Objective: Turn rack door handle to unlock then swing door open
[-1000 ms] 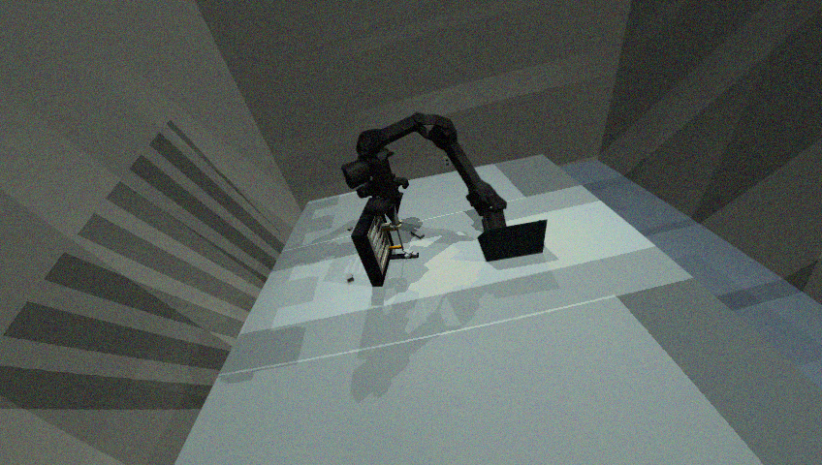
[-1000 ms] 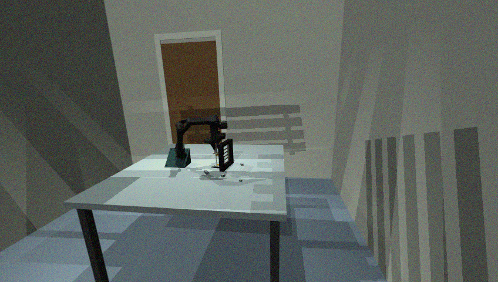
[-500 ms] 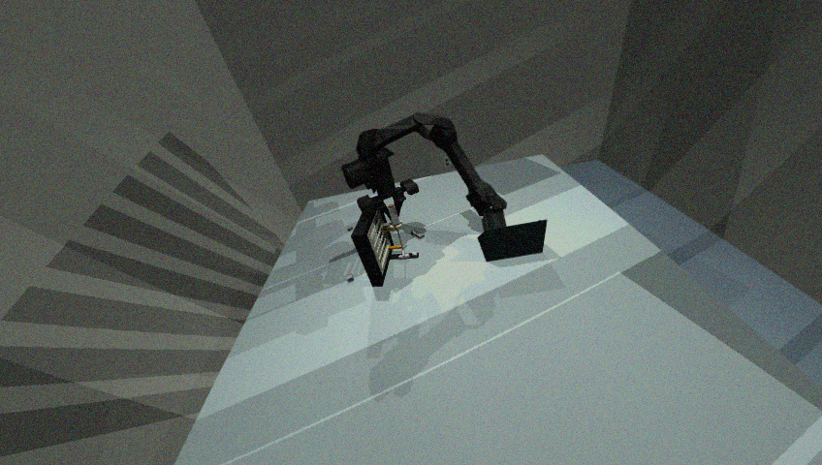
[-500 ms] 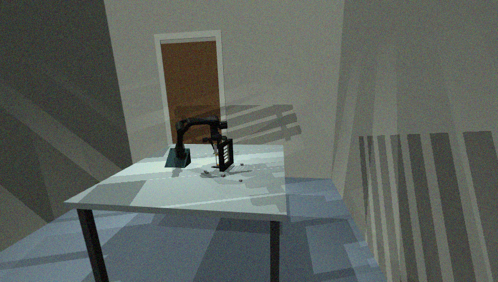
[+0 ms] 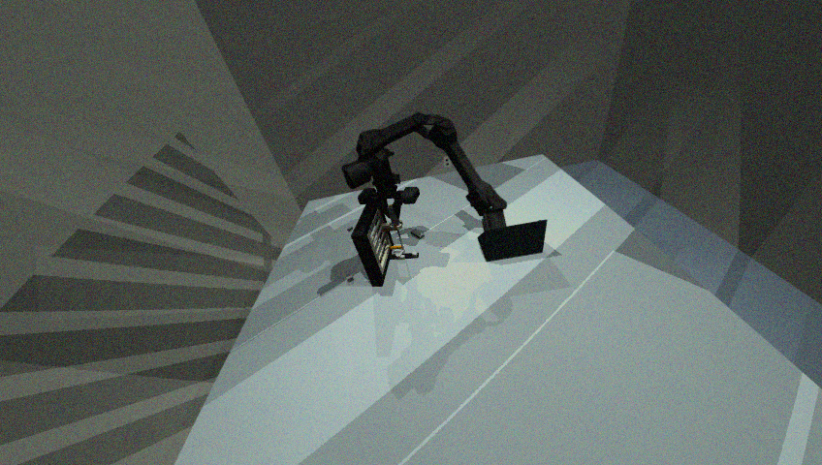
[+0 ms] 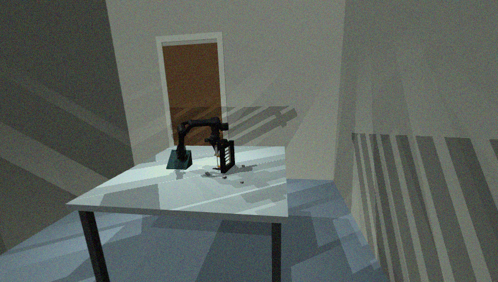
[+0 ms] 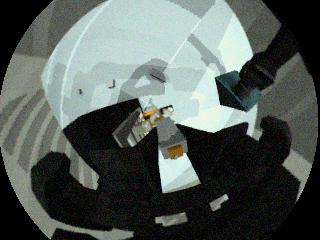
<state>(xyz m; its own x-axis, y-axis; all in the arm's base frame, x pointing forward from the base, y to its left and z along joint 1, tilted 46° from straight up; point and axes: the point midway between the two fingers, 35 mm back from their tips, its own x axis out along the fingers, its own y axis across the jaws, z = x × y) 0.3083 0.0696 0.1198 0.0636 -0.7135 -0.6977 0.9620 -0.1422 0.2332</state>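
Now: gripper tip 1 cm to the right of the upright handle and 3 cm above it. Also, from my gripper tip: grey block: 5 cm behind, 10 cm to the right, 15 cm below.
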